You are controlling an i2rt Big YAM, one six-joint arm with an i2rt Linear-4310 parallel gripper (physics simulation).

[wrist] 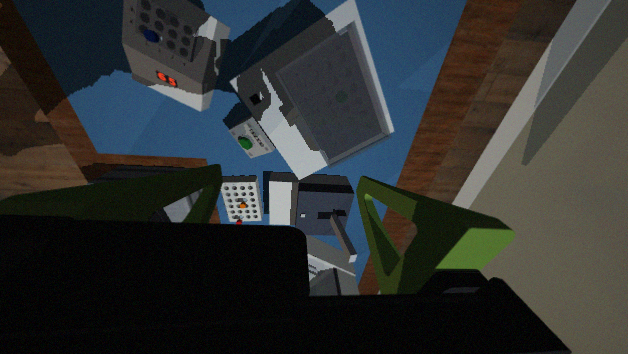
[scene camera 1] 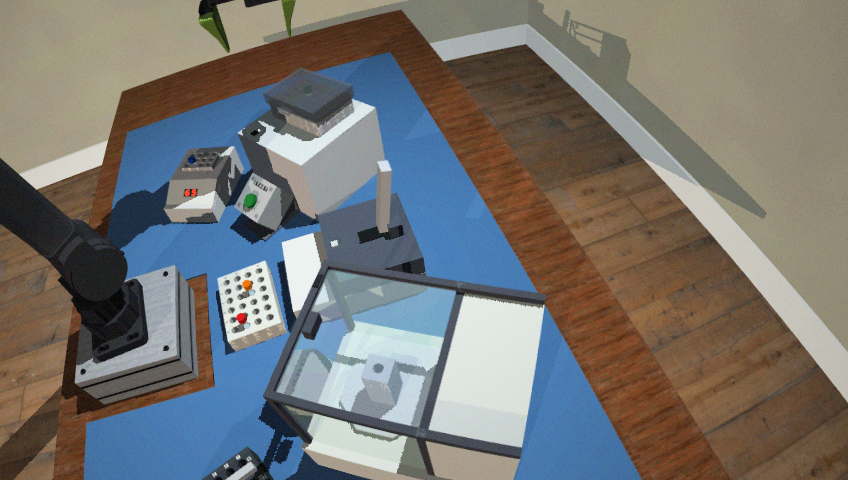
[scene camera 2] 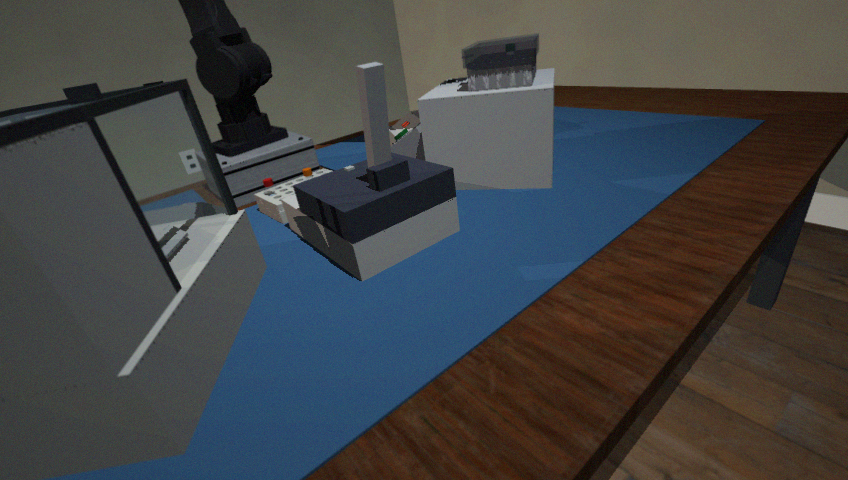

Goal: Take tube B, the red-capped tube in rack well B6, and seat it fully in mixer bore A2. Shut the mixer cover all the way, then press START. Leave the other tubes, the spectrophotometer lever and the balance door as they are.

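Places are measured from the arm's base along level axes (x ahead, y left, z up), in millimetres.
Pixels of known places: gripper, fingertip midpoint: [wrist: 294, 178] [scene camera 1: 259, 43]; arm's base, origin of the base link: [scene camera 1: 120, 321] [scene camera 2: 251, 144].
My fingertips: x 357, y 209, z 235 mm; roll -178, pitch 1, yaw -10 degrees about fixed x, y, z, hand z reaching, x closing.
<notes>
Ahead of a thing's pixels: the offset from my fingertips to its top centre.
The red-capped tube @(277 mm right, 172 mm back, 254 mm down) [scene camera 1: 241, 318] [scene camera 2: 267, 182] [wrist: 239, 222] stands in the white rack @(230 mm right, 160 mm back, 278 mm down) [scene camera 1: 261, 340] [scene camera 2: 270, 209] beside the arm's base. My gripper [scene camera 1: 258, 42] [wrist: 294, 178] is open and empty, high above the far end of the table, well away from the rack. The large white mixer @(7 mm right, 2 mm back, 118 mm down) [scene camera 1: 339, 160] [scene camera 2: 487, 136] [wrist: 300, 160] has a smoky clear cover @(19 mm left, 50 mm ahead, 118 mm down) [scene camera 1: 309, 101] [scene camera 2: 499, 52] [wrist: 325, 85] over its pale block. Whether the cover is fully shut is unclear, and bore A2 cannot be made out. The green START button @(57 mm right, 102 mm back, 233 mm down) [scene camera 1: 250, 201] [wrist: 245, 143] is on a small sloped box beside the mixer.
An orange-capped tube @(221 mm right, 150 mm back, 254 mm down) [scene camera 1: 247, 284] [scene camera 2: 307, 171] [wrist: 242, 205] shares the rack. The spectrophotometer's lever @(254 mm right, 80 mm ahead, 108 mm down) [scene camera 1: 383, 196] [scene camera 2: 374, 113] [wrist: 344, 237] stands tall between mixer and balance. The glass balance @(489 mm right, 28 mm back, 86 mm down) [scene camera 1: 487, 356] [scene camera 2: 59, 208] is beyond it. A heater block @(93 mm left, 189 mm back, 238 mm down) [scene camera 1: 190, 208] [wrist: 142, 62] holds a blue-capped tube @(109 mm left, 189 mm back, 221 mm down) [scene camera 1: 191, 159] [wrist: 151, 36].
</notes>
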